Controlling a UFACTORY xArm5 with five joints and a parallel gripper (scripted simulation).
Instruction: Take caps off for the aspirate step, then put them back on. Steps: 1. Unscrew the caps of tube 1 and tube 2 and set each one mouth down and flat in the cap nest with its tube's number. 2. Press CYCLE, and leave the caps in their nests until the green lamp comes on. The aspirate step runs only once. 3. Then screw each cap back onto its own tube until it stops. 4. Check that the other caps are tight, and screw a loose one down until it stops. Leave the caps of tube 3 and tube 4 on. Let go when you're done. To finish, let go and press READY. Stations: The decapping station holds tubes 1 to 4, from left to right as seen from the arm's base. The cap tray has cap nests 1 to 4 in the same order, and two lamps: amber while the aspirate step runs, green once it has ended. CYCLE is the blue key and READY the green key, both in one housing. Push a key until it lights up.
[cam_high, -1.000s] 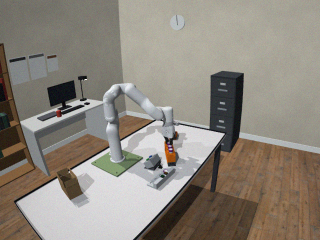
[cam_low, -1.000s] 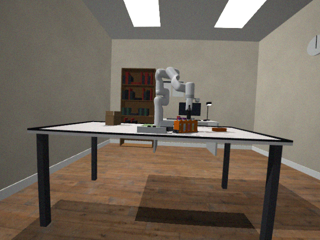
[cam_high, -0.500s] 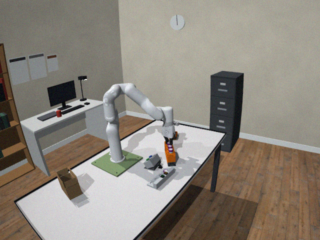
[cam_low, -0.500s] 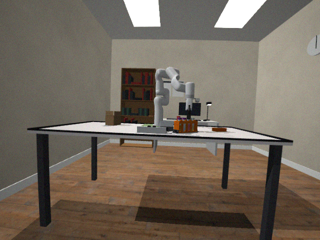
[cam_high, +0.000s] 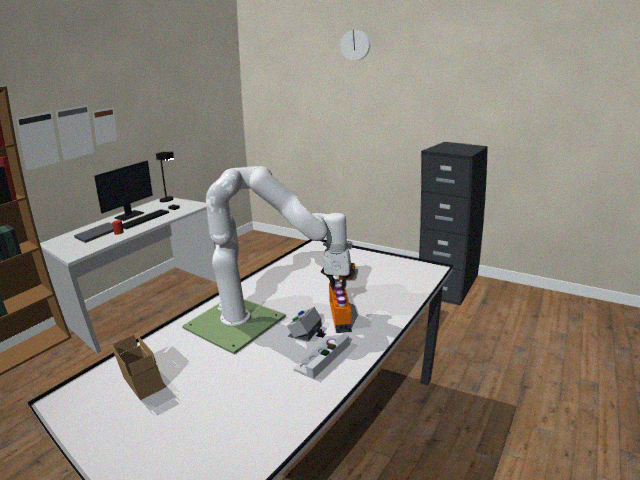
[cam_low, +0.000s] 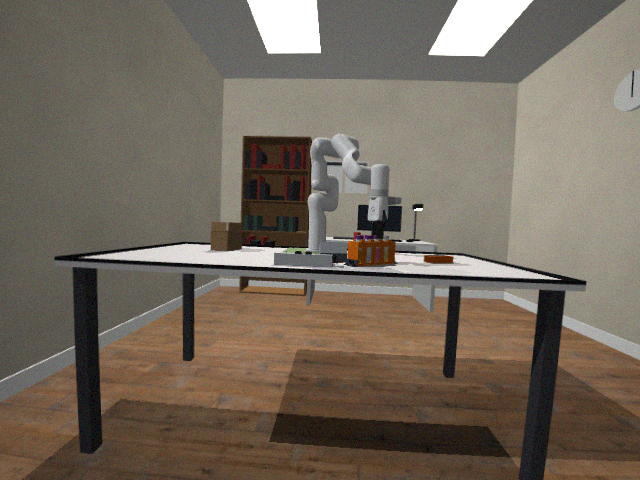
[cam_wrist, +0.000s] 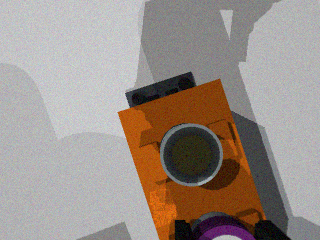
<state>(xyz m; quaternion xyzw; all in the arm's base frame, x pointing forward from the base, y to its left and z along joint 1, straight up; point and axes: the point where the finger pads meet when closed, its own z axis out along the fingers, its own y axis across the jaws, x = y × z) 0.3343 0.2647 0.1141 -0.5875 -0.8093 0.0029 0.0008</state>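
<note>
Now: hand 1 cm above the purple cap marked 2. Also, from my hand: grey key housing: 19 cm to the right, 8 cm below, 5 cm behind; then cap 4: 8 cm to the right, 6 cm ahead, 1 cm below; then blue cycle key: 17 cm to the right, 7 cm behind, 6 cm below.
</note>
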